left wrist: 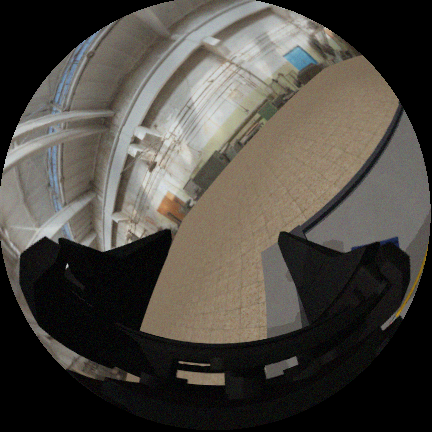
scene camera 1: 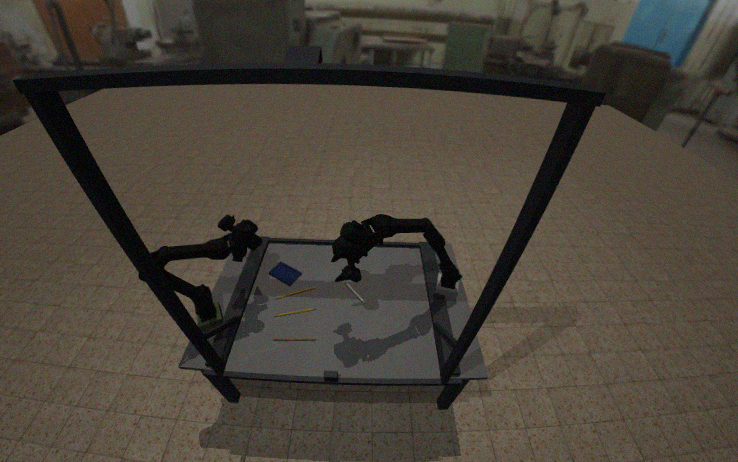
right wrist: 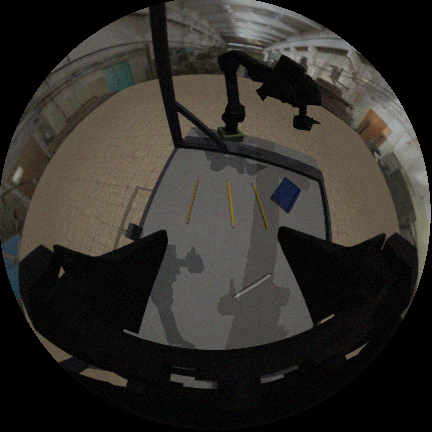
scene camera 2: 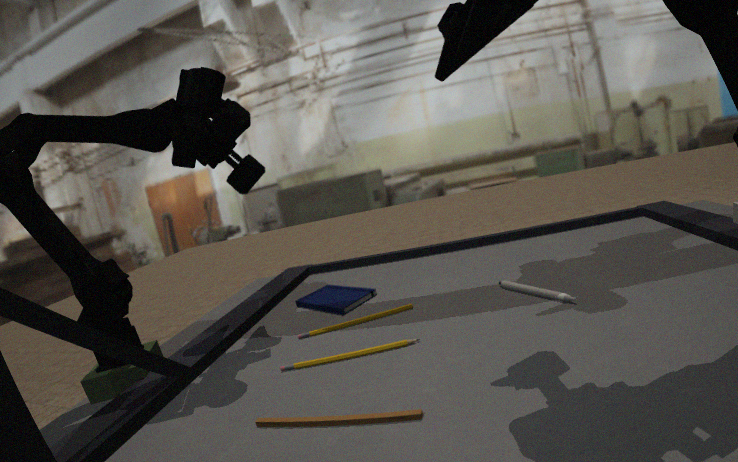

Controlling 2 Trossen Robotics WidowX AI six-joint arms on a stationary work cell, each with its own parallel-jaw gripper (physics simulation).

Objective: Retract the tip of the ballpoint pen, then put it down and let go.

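Where they show: left gripper, fingertip midpoint: (left wrist: 226, 236) (right wrist: 319, 110) (scene camera 2: 231, 155); right gripper, fingertip midpoint: (scene camera 1: 333, 271) (right wrist: 223, 234) (scene camera 2: 448, 71); left arm's base at its link origin: (scene camera 1: 208, 314) (right wrist: 230, 130); right arm's base at its link origin: (scene camera 1: 448, 282).
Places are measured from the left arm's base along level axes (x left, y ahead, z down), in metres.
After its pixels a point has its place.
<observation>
The ballpoint pen (scene camera 1: 355, 292) @(x -0.174, y 0.632, z 0.030 m) (scene camera 2: 533, 291) @(x -0.174, y 0.626, z 0.033 m) (right wrist: 253, 285) @(x -0.169, y 0.630, z 0.029 m) is white and lies on the grey table (scene camera 1: 403, 365) @(x -0.572, y 0.629, z 0.040 m), slanted. Its tapered end points to the lower right in scene camera 2; whether a fine tip sticks out is too small to tell. My right gripper (scene camera 1: 336, 270) @(x -0.250, y 0.498, z -0.272 m) (right wrist: 223, 234) @(x -0.250, y 0.498, z -0.272 m) is open and empty, high above the table near the pen, pointing down toward the table; the pen shows between its fingers in the right wrist view, well below them. My left gripper (left wrist: 226, 236) @(x 0.178, y 0.259, z -0.282 m) is open and empty, raised beyond the table's left edge, far from the pen.
A blue book (scene camera 1: 285, 273) @(x 0.090, y 0.380, z 0.028 m) (scene camera 2: 336, 298) @(x 0.075, y 0.380, z 0.028 m) (right wrist: 286, 195) @(x 0.085, y 0.391, z 0.028 m) lies at the back left of the table. Two yellow pencils (scene camera 1: 295, 312) @(x -0.142, y 0.346, z 0.034 m) (scene camera 2: 349, 355) @(x -0.143, y 0.345, z 0.035 m) (right wrist: 230, 204) @(x -0.144, y 0.358, z 0.034 m) and an orange stick (scene camera 1: 294, 339) @(x -0.264, y 0.296, z 0.035 m) (scene camera 2: 338, 418) @(x -0.265, y 0.300, z 0.033 m) (right wrist: 192, 201) @(x -0.263, y 0.307, z 0.035 m) lie left of the pen in scene camera 1. Dark frame posts stand at the sides.
</observation>
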